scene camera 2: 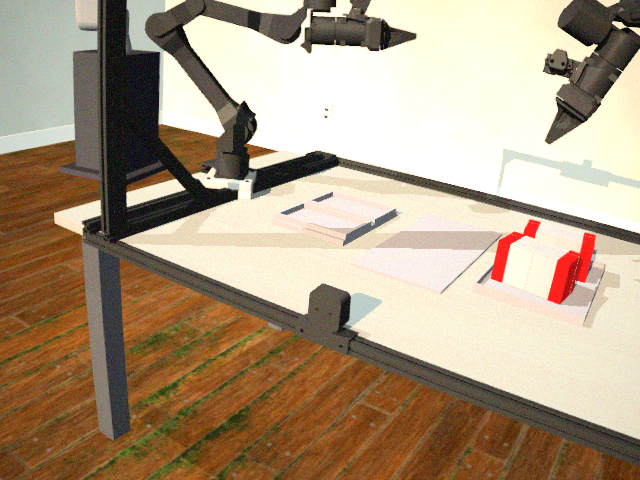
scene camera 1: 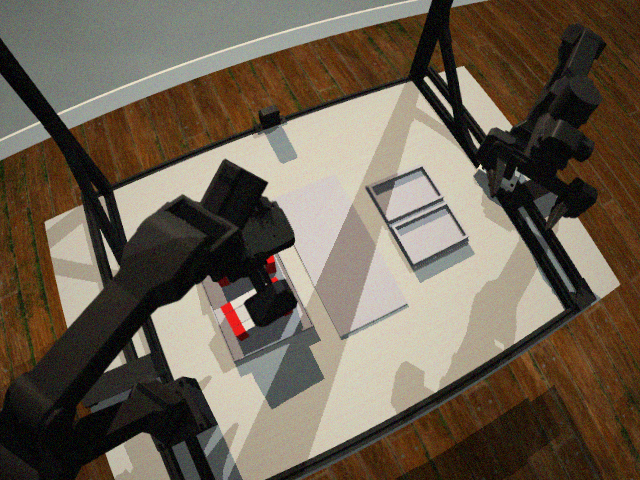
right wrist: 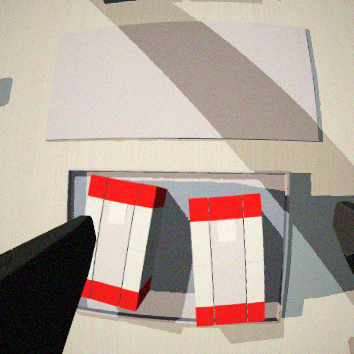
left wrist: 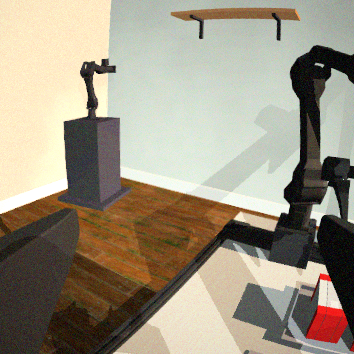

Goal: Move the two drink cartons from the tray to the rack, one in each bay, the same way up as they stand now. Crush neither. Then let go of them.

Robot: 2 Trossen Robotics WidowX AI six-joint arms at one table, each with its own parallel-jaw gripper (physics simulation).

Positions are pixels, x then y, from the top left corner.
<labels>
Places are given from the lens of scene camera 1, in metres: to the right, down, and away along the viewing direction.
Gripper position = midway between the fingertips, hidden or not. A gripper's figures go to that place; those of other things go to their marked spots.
my left gripper (scene camera 1: 520, 213): 0.28, -0.04, 0.53
my right gripper (scene camera 1: 270, 261): -0.07, 0.03, 0.63
pale mat (scene camera 1: 355, 285): 0.07, 0.10, 0.85
grey tray (scene camera 1: 299, 320): -0.04, 0.16, 0.82
</labels>
